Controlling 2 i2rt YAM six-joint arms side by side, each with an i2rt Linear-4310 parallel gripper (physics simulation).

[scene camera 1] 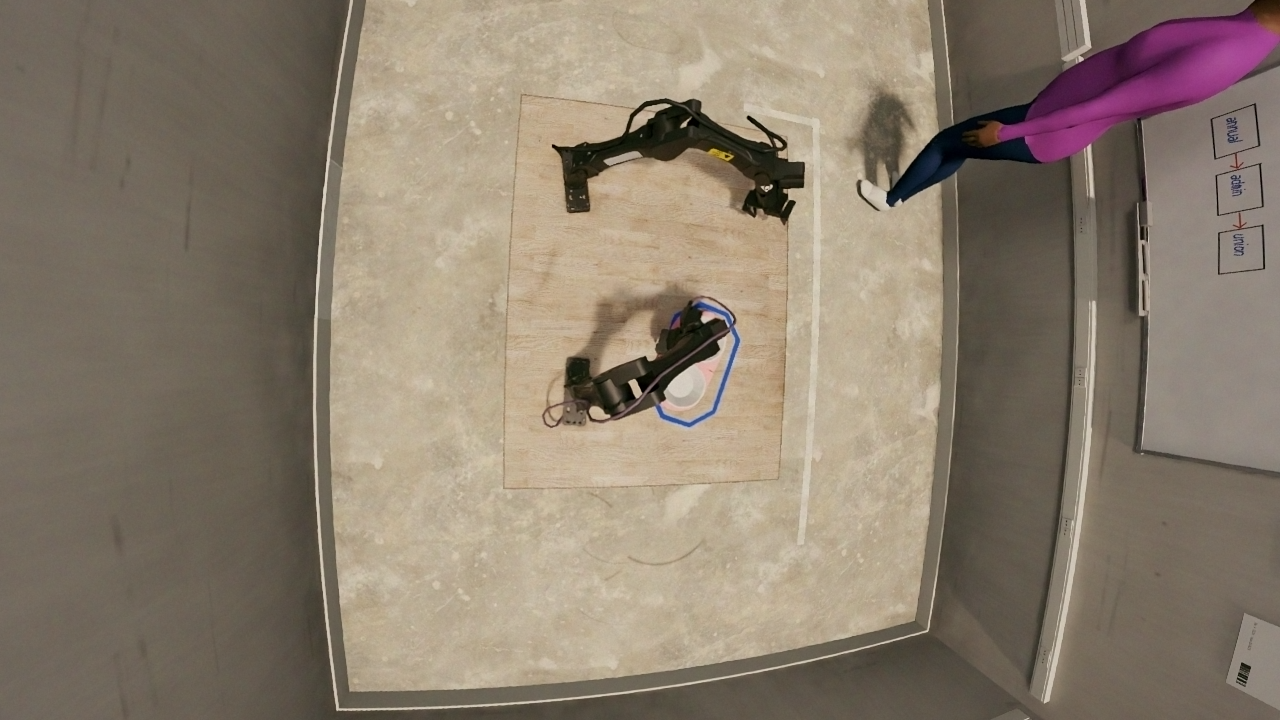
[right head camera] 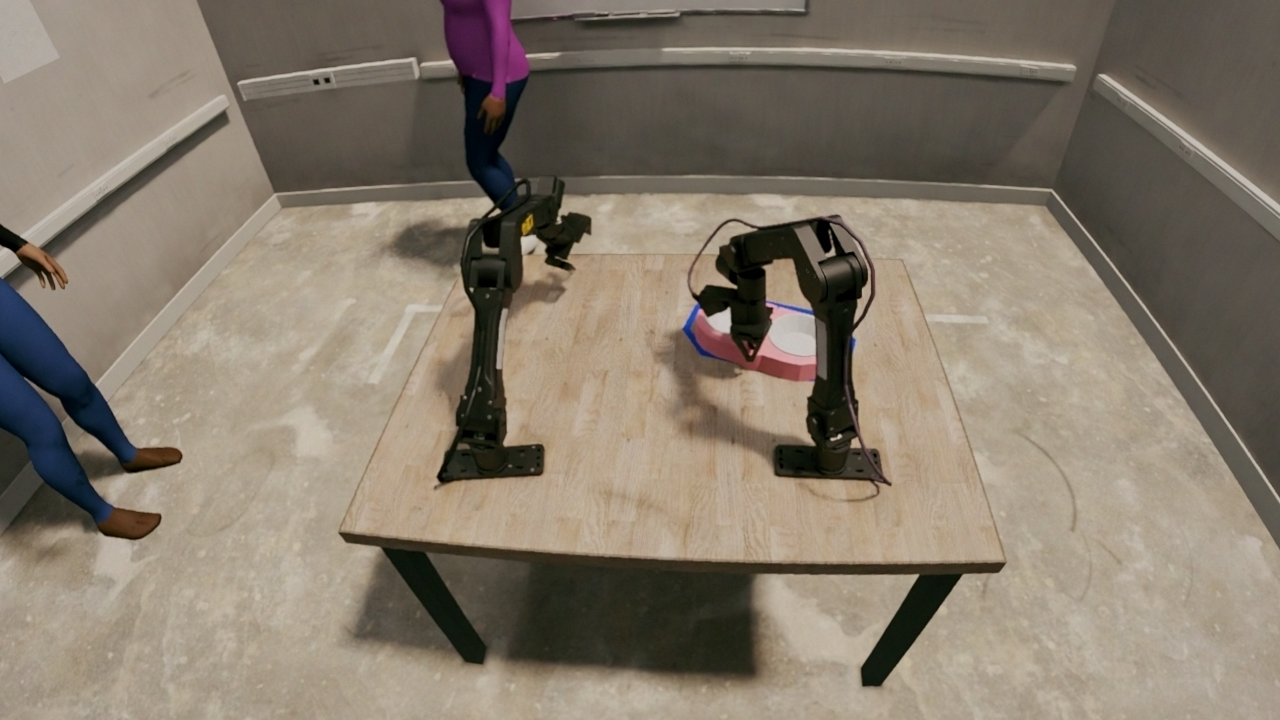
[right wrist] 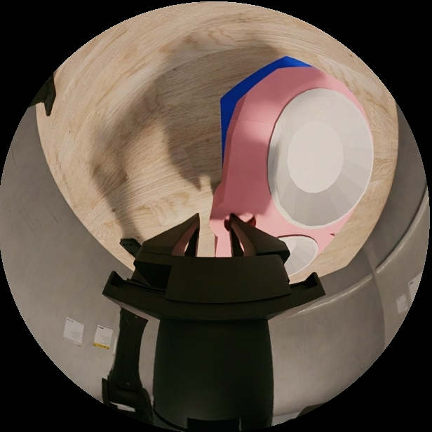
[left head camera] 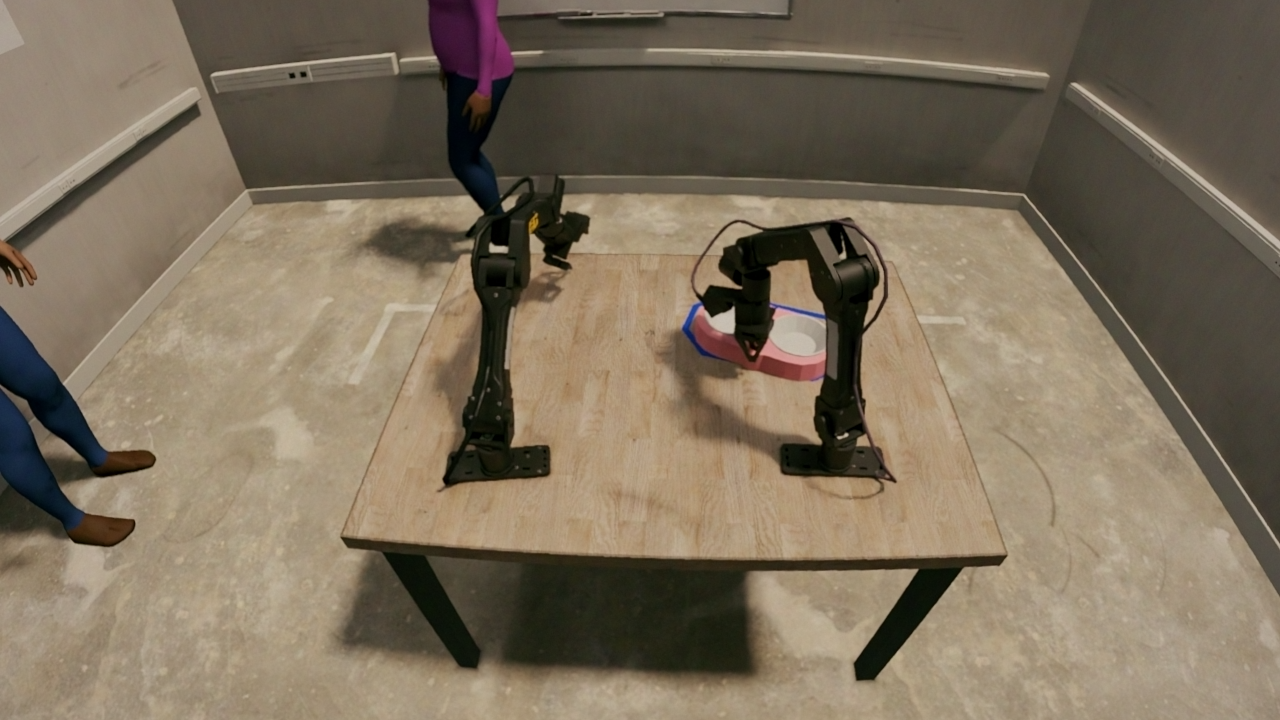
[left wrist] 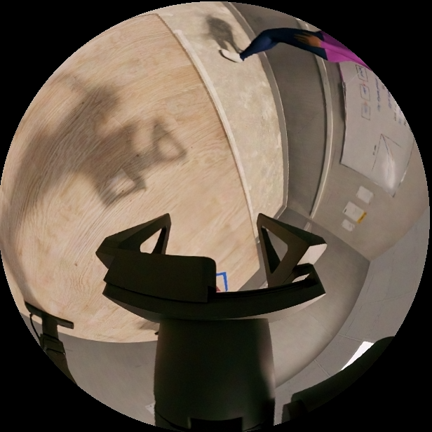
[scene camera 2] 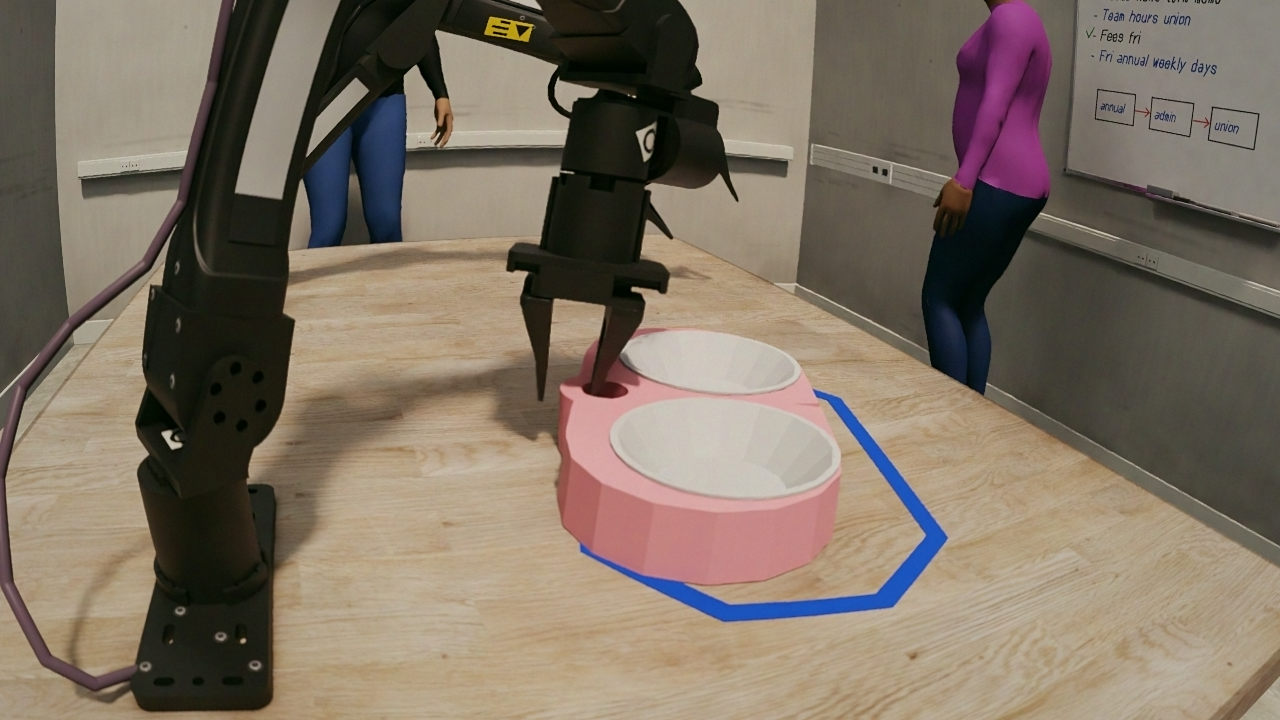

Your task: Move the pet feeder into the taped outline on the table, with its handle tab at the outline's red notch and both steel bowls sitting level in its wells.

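Where they show: left gripper, fingertip midpoint: (scene camera 1: 769, 220) (right head camera: 581, 251) (left head camera: 578, 251) (scene camera 2: 705, 219); right gripper, fingertip midpoint: (scene camera 1: 662, 348) (right head camera: 752, 357) (left head camera: 753, 357) (scene camera 2: 565, 402); left arm's base at its link origin: (scene camera 1: 575, 180) (right head camera: 493, 464) (left head camera: 498, 465); right arm's base at its link origin: (scene camera 1: 576, 391) (right head camera: 828, 464) (left head camera: 832, 462) (scene camera 2: 216, 585).
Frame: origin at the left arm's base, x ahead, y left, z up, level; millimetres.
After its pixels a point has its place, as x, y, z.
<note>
The pink pet feeder (scene camera 2: 698, 537) @[188, -711, 30] (right wrist: 252, 165) (left head camera: 787, 365) @[167, -601, 37] stands on the table, overlapping the arm side of the blue taped outline (scene camera 2: 805, 608) @[224, -766, 1] (scene camera 1: 729, 371) @[422, -635, 1] (right wrist: 227, 115); bare table shows between it and the outline's far side. Both pale bowls, the nearer (scene camera 2: 733, 447) @[282, -619, 24] and farther (scene camera 2: 716, 358) @[366, -485, 32] in scene camera 2, look level in their wells. My right gripper (scene camera 2: 569, 395) @[202, -536, 36] (right wrist: 214, 217) is partly open at the handle tab, one fingertip at the tab's hole, the other outside its edge. My left gripper (left wrist: 213, 217) (scene camera 1: 769, 215) @[574, -177, 89] is wide open and empty, above the table's far corner. The red notch is not visible.
The wooden table (left head camera: 626, 501) @[-105, -236, 0] carries both arm bases, the left (left head camera: 528, 461) @[-3, -59, 10] and right (left head camera: 796, 458) @[-56, -563, 10]. The right arm reaches over the feeder. A person in a purple top (left head camera: 487, 49) (scene camera 2: 1006, 98) stands beyond the table's far edge; another person in blue trousers (left head camera: 35, 447) stands at the side.
</note>
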